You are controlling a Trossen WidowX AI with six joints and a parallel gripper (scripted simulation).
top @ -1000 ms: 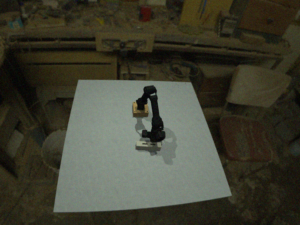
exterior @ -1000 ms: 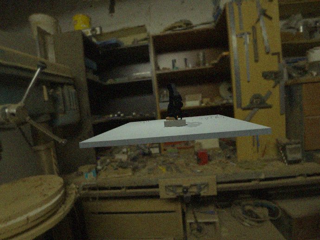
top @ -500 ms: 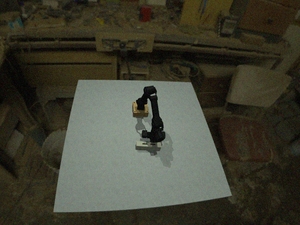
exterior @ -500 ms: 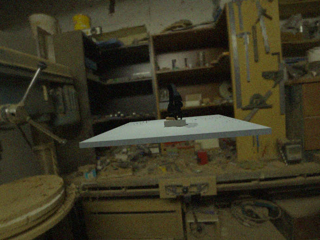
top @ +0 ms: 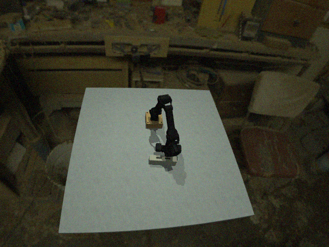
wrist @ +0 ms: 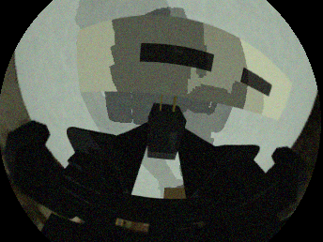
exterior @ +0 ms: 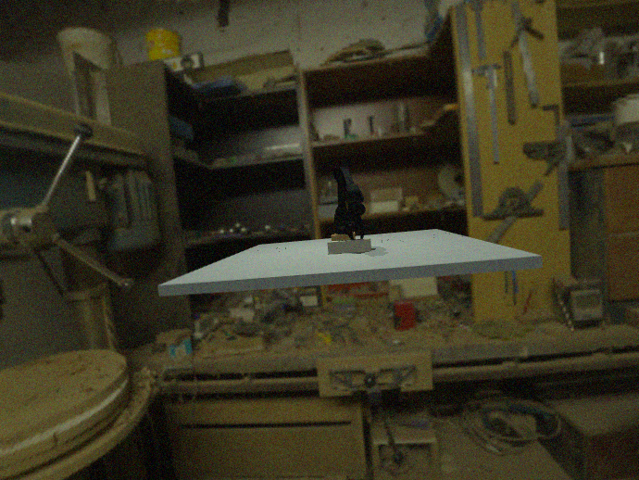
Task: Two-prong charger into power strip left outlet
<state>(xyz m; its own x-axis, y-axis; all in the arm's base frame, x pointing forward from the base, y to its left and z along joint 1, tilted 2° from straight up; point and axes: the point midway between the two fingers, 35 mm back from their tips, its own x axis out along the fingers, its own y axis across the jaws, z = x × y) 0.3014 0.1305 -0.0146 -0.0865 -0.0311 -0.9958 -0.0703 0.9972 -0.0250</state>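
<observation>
Now: the two-prong charger 20 mm ahead of my gripper tip and 10 mm above it.
</observation>
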